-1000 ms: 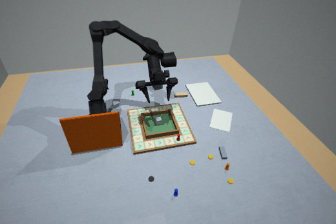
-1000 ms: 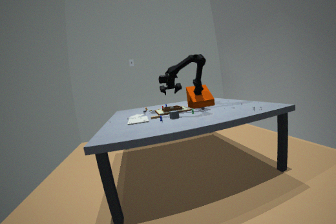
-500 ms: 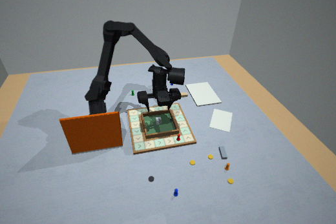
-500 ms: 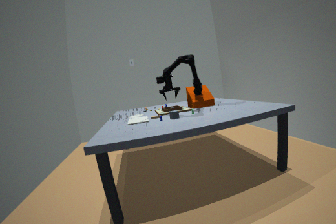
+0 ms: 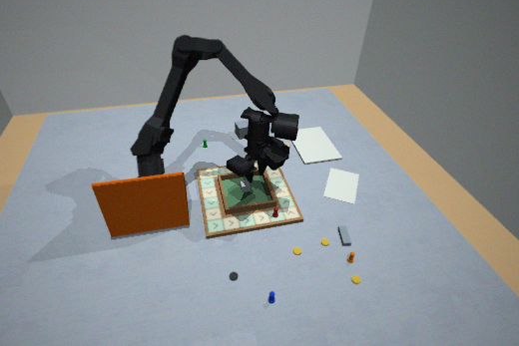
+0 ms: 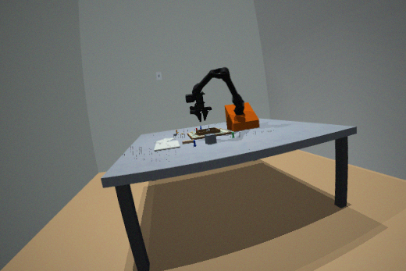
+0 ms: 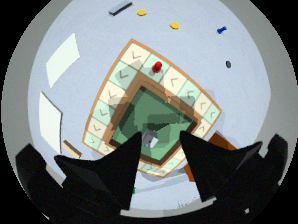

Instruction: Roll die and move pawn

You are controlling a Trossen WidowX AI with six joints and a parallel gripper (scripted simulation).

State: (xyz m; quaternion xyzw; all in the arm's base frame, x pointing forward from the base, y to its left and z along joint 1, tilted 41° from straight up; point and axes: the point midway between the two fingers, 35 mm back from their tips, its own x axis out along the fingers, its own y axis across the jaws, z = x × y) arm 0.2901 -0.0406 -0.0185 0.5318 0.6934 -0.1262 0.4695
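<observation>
Now: gripper tip 4 cm short of the red pawn, 8 cm to the left of it and 7 cm above it. Round my gripper tip: green dice tray 2 cm behind, 4 cm to the left, 9 cm below; then black disc 12 cm behind, 23 cm to the right, 10 cm below; then white die 2 cm behind, 5 cm to the left, 7 cm below.
</observation>
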